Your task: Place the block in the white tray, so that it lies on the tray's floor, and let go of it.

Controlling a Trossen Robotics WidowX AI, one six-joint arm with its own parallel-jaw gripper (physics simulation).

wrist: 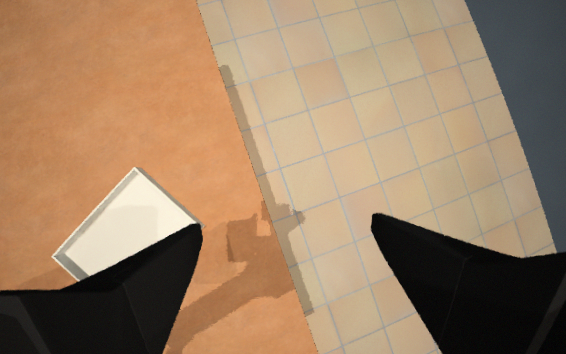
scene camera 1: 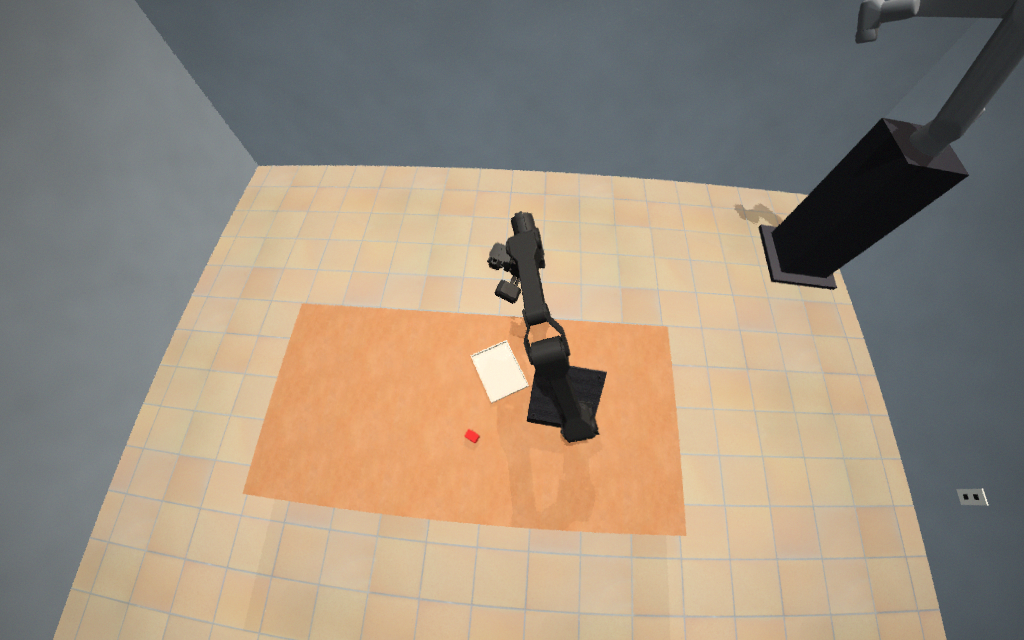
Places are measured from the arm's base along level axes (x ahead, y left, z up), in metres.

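Pixels of known places: gripper, fingertip midpoint: (wrist: 288, 226) (scene camera 1: 508, 280); arm's base at its link origin: (scene camera 1: 579, 411).
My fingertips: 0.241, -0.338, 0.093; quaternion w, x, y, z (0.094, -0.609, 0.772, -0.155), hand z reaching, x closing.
Note:
For each thing: its top centre in the pictures, then the offset to it from my fingertips, as dx, dy, dz. Level surfaces: height alone.
- small red block at its top centre: (scene camera 1: 471, 435) +0.060, +0.429, -0.197
- shallow white tray at its top centre: (wrist: 126, 242) (scene camera 1: 499, 370) +0.006, +0.213, -0.208
- orange table top at its surface level: dz -0.228
A small red block (scene camera 1: 471, 435) lies on the orange table, front left of the white tray and apart from it; it does not show in the wrist view. The shallow white tray (scene camera 1: 499, 372) (wrist: 112, 225) stands empty on the table, left of the arm's base. My gripper (scene camera 1: 503, 273) (wrist: 288, 226) is open with nothing between its fingers. It hangs high near the table's back edge, behind the tray and well away from the block. In the wrist view the left finger covers part of the tray.
The orange table top (scene camera 1: 362, 392) (wrist: 100, 90) bears a black plate (scene camera 1: 591, 384) under my arm's base, right of the tray. A dark pedestal (scene camera 1: 860, 203) with a grey arm stands beyond the table at the back right. Walls rise behind the tiled floor.

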